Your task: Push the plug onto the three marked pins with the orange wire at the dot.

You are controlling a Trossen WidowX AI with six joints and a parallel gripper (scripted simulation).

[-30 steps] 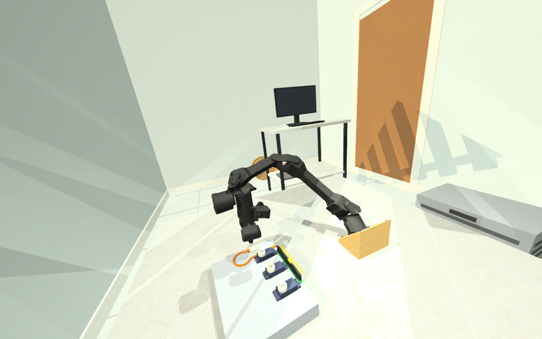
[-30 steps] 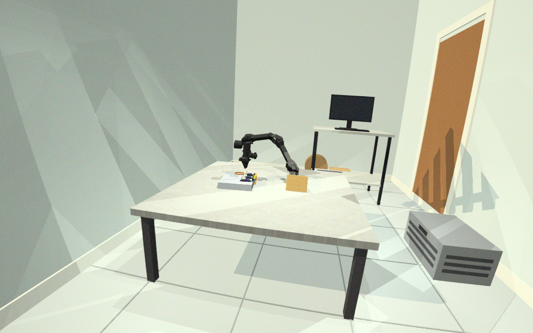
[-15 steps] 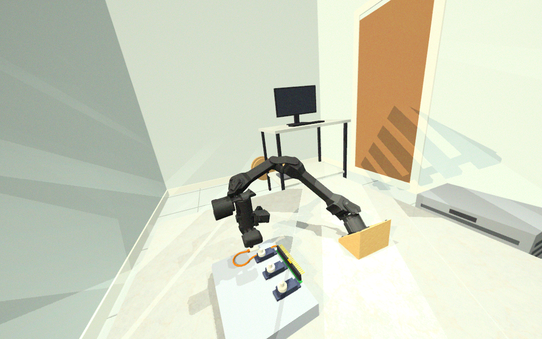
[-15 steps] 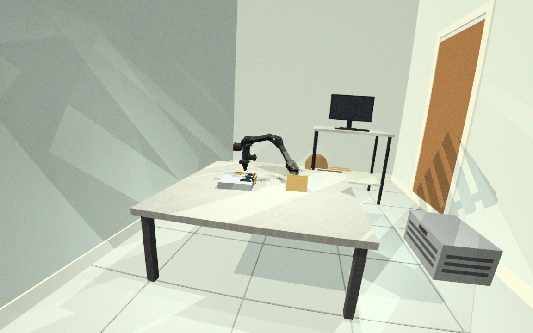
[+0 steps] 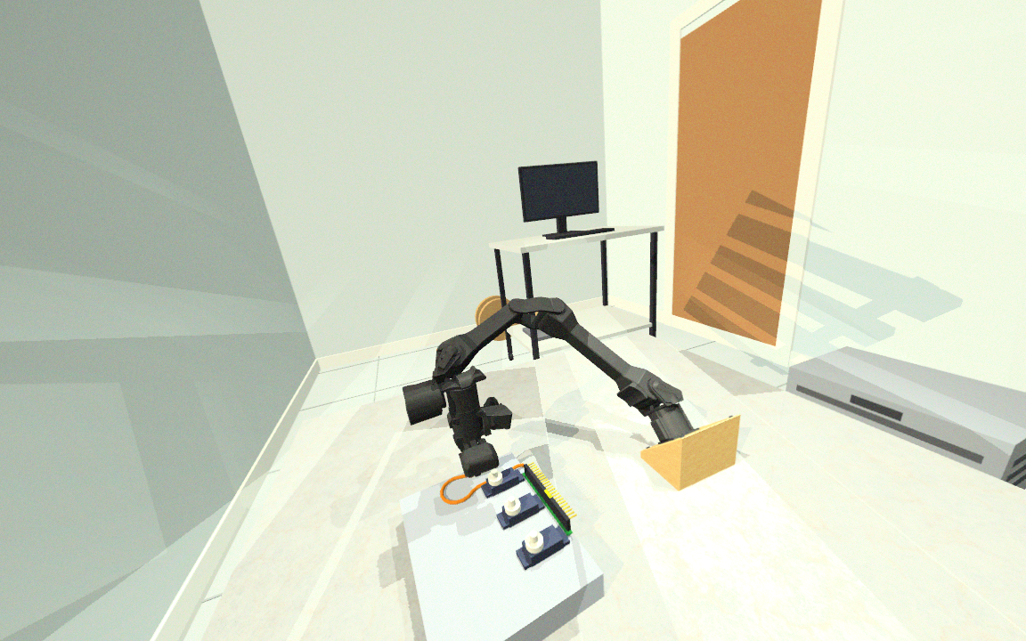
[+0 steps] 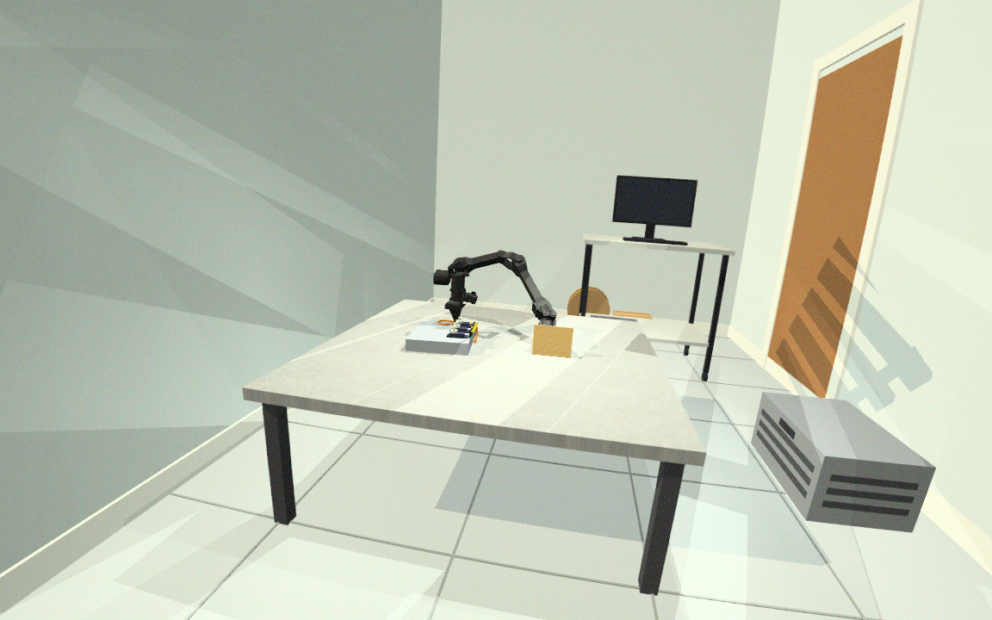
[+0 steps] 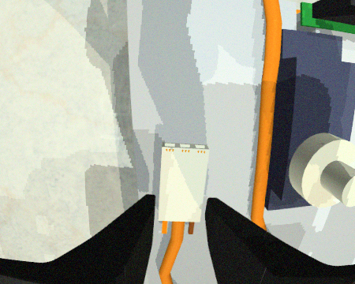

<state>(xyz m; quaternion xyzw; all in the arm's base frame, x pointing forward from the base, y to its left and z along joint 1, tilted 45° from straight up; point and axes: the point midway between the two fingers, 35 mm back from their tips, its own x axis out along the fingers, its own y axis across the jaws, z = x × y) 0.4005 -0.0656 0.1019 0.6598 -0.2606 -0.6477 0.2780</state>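
Right now the yellow band is 10 cm behind my gripper tip, 13 cm to the left of it and 2 cm above it. From my gripper tip the other things lie so: holder block (6 cm ahead, 14 cm to the left, 3 cm below); then black pin header (10 cm behind, 12 cm to the left, 1 cm above).
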